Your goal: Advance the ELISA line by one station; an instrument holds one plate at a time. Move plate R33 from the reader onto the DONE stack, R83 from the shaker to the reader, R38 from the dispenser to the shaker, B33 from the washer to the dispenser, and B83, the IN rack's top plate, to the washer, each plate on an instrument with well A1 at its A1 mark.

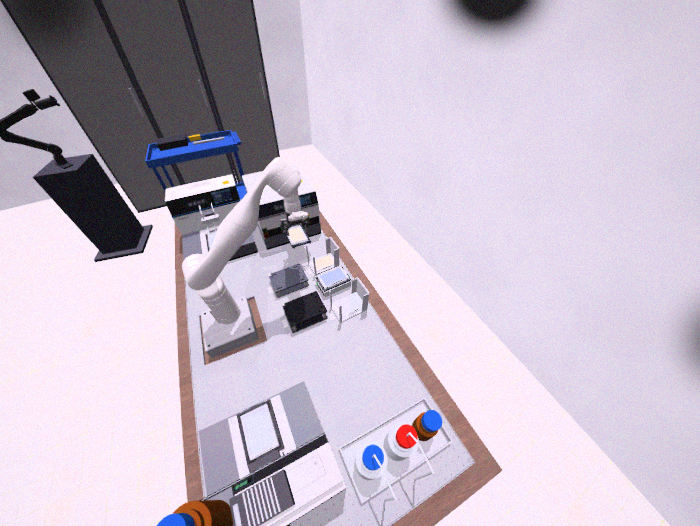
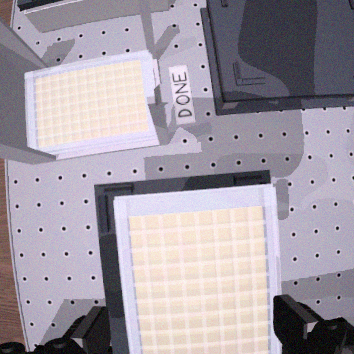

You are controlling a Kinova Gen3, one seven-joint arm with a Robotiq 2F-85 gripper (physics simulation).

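Places are measured from the arm's base along level axes (x left, y ahead, z down), in metres.
Where they show: gripper, fingertip midpoint: (image 1: 297, 232) (image 2: 191, 319); arm's base at its link origin: (image 1: 229, 314).
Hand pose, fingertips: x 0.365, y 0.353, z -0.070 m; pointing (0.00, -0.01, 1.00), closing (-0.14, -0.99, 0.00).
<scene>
Each offset is from my fingertips to the top centre of the thing. "*": to the spot under its first point.
A cream-welled plate @(dx -0.004, dy -0.006, dz -0.001 m) (image 1: 297, 234) (image 2: 200, 280) lies on the dark extended carrier @(dx -0.003, dy -0.001, dz +0.017 m) (image 2: 106, 260) of the back right instrument @(dx +0.278, dy -0.049, dz -0.144 m) (image 1: 272, 210), presumably R33 in the reader. My gripper (image 1: 296, 223) (image 2: 191, 319) is open, with a finger on each side of this plate and a gap to both. Another cream plate @(dx -0.141, dy +0.101, dz +0.105 m) (image 1: 324, 261) (image 2: 92, 102) lies in the holder beside the DONE label @(* dx -0.160, dy +0.015, dz +0.125 m) (image 2: 181, 94). A blue-welled plate @(dx -0.288, dy +0.117, dz +0.058 m) (image 1: 333, 277) sits on a small instrument beside that holder. A pale plate @(dx -0.835, dy -0.258, dz +0.043 m) (image 1: 260, 431) lies in the front instrument. Plate names and A1 marks are unreadable.
A dark grey pad @(* dx -0.233, dy -0.088, dz +0.080 m) (image 1: 288, 279) (image 2: 280, 50) and a black pad @(* dx -0.440, dy -0.042, dz +0.067 m) (image 1: 305, 311) stand between the arm's base and the holders. An upright-walled holder @(dx -0.441, dy +0.138, dz -0.001 m) (image 1: 361, 294) is nearer the front. Another instrument (image 1: 189, 202) stands back left; a bottle tray @(* dx -1.010, dy -0.021, dz +0.097 m) (image 1: 349, 472) is front right.
</scene>
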